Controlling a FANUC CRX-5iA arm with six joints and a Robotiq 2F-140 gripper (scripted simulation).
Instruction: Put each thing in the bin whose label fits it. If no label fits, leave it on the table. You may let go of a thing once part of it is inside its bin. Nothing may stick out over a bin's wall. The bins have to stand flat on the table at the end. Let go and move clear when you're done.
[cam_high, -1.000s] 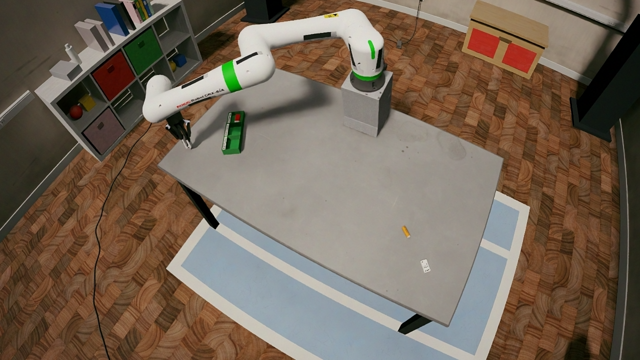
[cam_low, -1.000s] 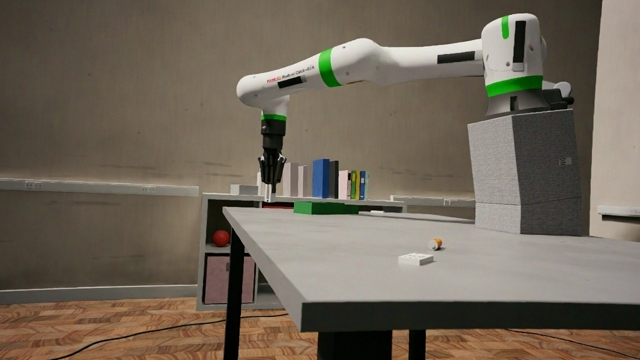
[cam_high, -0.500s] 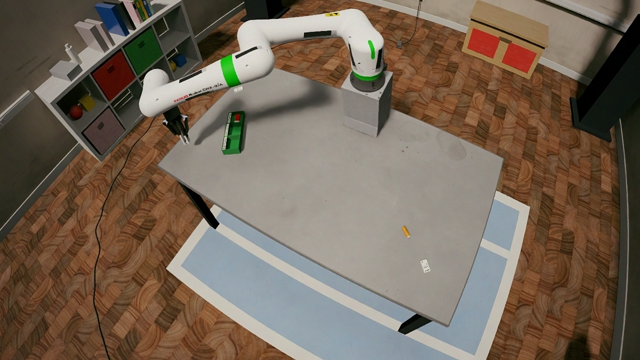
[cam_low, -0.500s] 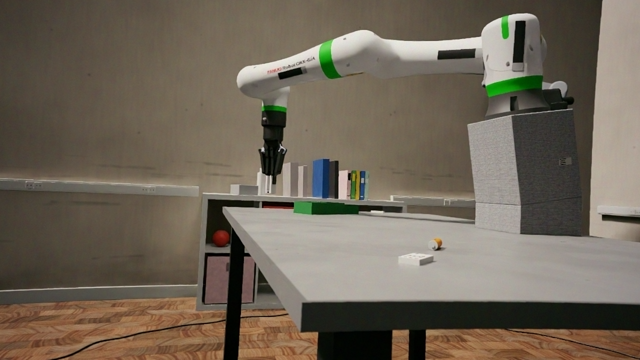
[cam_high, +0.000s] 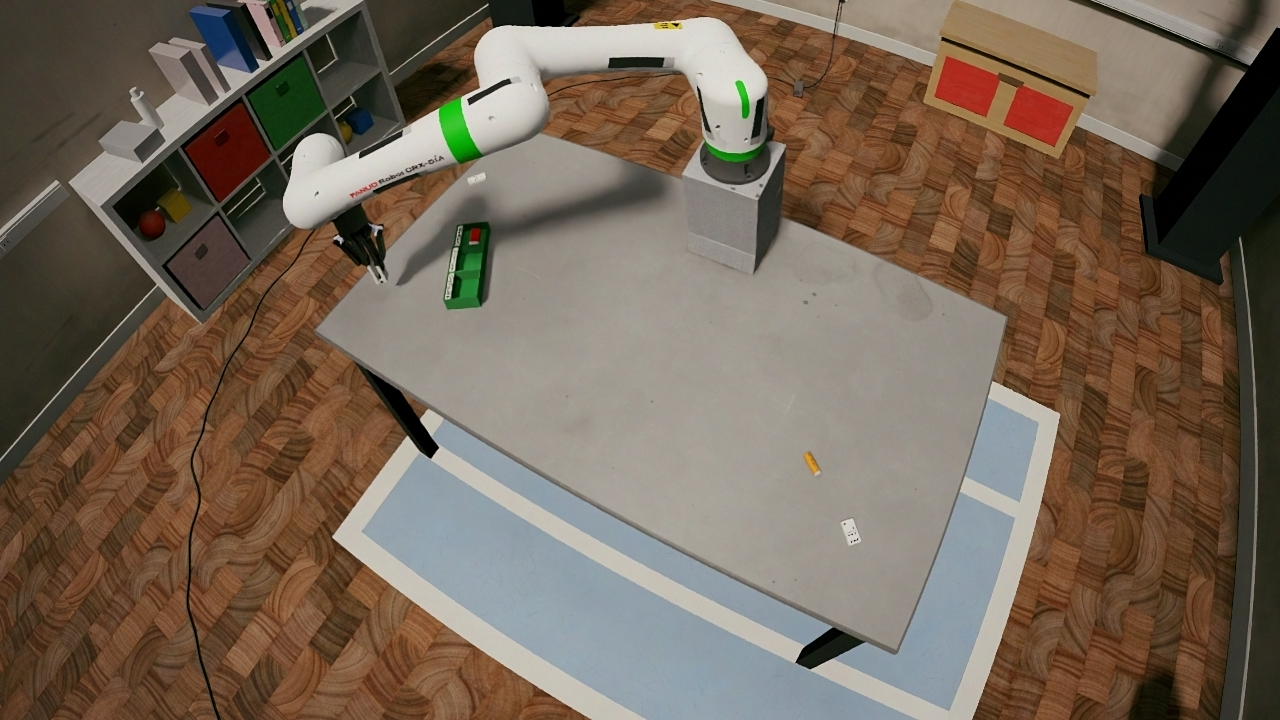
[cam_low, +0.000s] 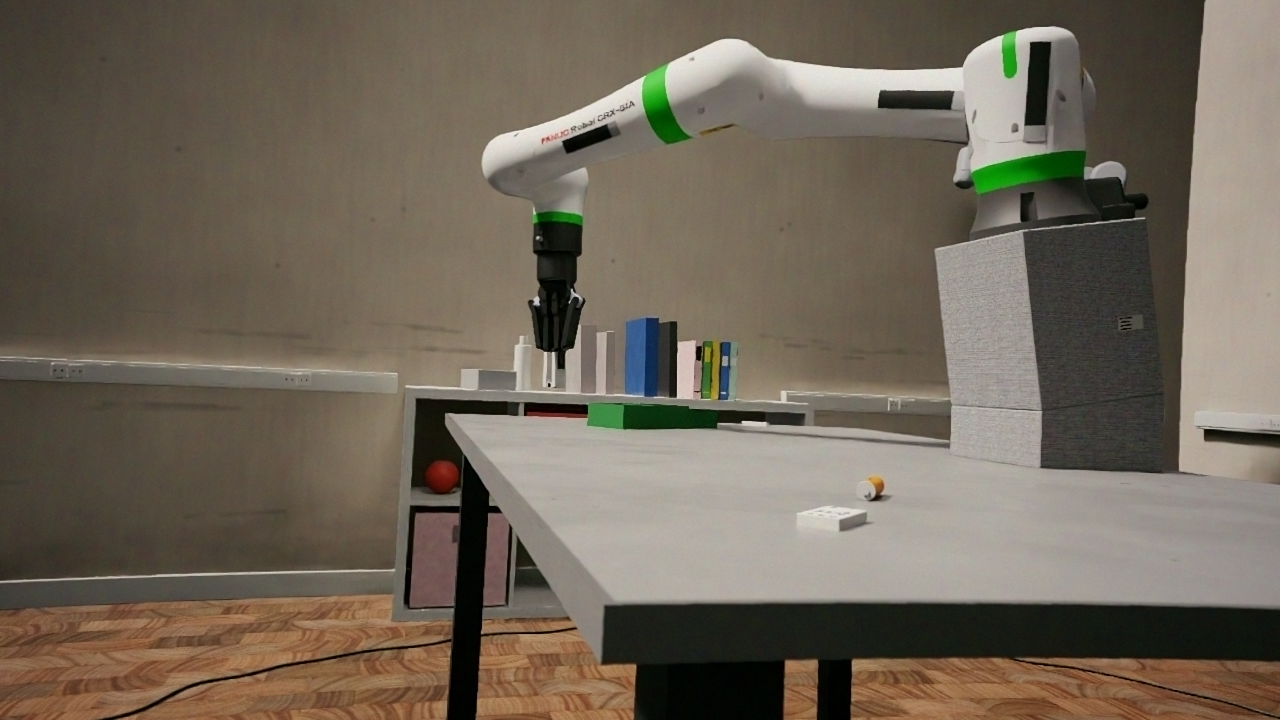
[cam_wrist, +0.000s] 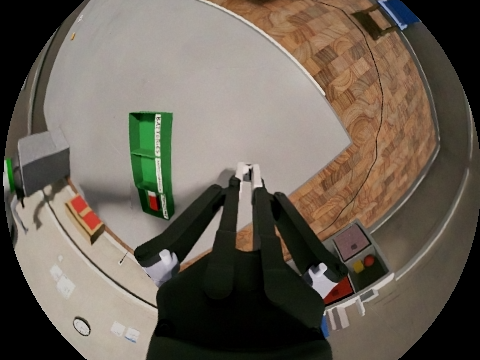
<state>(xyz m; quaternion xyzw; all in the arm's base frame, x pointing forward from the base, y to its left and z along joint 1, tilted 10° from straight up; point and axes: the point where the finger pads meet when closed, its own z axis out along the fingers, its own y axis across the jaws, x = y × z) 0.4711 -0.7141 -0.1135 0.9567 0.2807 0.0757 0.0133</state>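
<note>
My gripper is now 220 mm past the red piece, 120 mm to the right of it and 80 mm above it. Also, from my hand: orange cylinder (10 mm ahead, 1070 mm to the left, 90 mm below).
</note>
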